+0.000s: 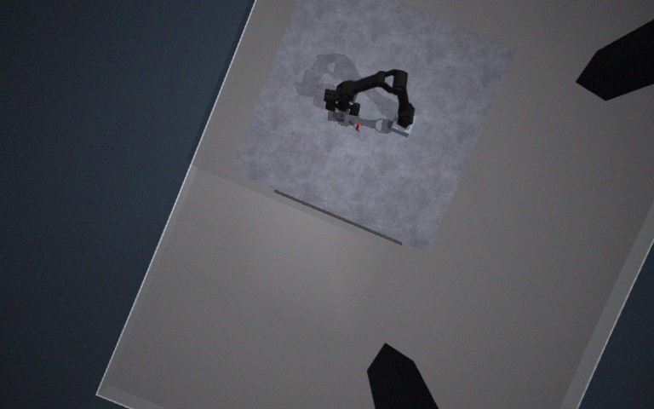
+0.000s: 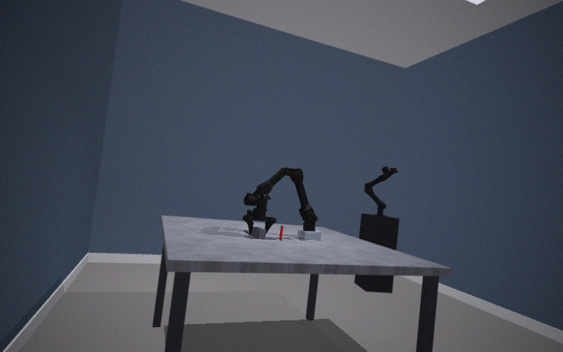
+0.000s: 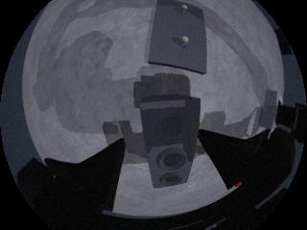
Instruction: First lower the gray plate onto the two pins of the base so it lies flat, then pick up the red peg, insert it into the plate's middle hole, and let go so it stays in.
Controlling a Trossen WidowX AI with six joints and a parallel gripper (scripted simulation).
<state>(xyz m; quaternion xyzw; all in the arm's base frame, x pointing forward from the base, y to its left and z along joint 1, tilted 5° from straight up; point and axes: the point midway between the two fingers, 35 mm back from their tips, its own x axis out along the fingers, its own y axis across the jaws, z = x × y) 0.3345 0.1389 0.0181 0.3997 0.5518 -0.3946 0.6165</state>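
My gripper tip is now 20 mm below the gray plate. Also, from my gripper tip: red peg (130 mm behind, 30 mm to the left, 20 mm above); then dark base (20 mm ahead, 140 mm to the right, 10 mm below).
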